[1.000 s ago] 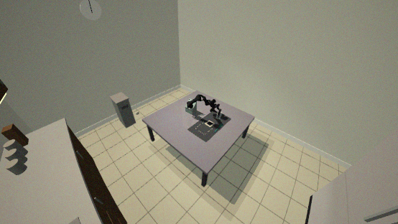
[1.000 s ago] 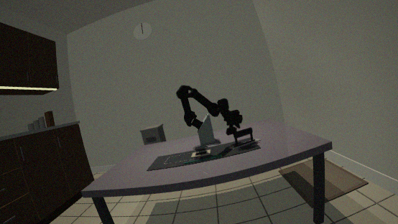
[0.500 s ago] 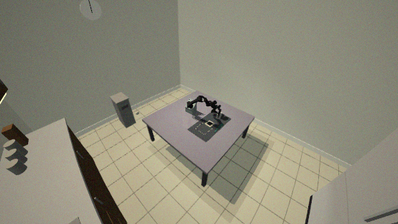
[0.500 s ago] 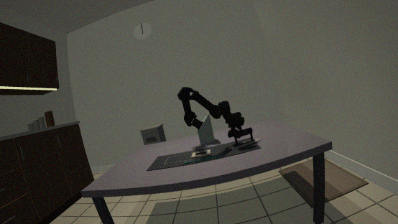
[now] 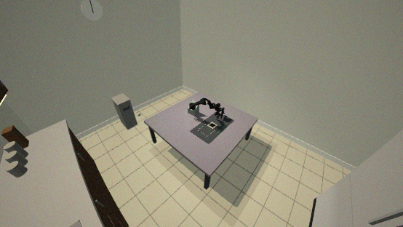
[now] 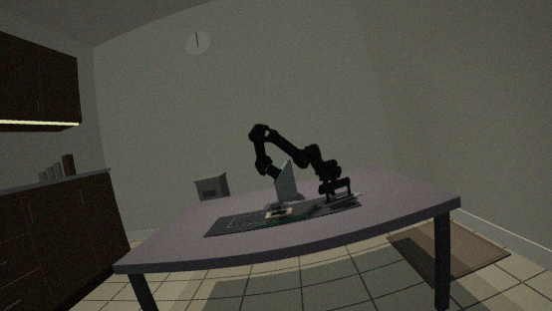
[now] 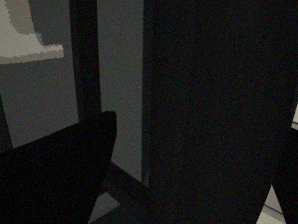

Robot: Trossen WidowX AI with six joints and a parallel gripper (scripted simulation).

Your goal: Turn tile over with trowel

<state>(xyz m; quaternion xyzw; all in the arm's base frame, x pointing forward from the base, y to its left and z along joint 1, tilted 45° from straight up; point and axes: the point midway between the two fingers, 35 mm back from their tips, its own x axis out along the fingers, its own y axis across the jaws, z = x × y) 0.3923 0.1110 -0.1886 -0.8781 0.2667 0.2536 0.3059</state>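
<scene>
The tile is 3 cm behind my gripper tip, 26 cm to the right of it and 5 cm below it. The rest, counted from my gripper tip: green trowel 12 cm ahead, 23 cm to the right, 5 cm below; then dark mat 2 cm behind, 25 cm to the right, 7 cm below.
</scene>
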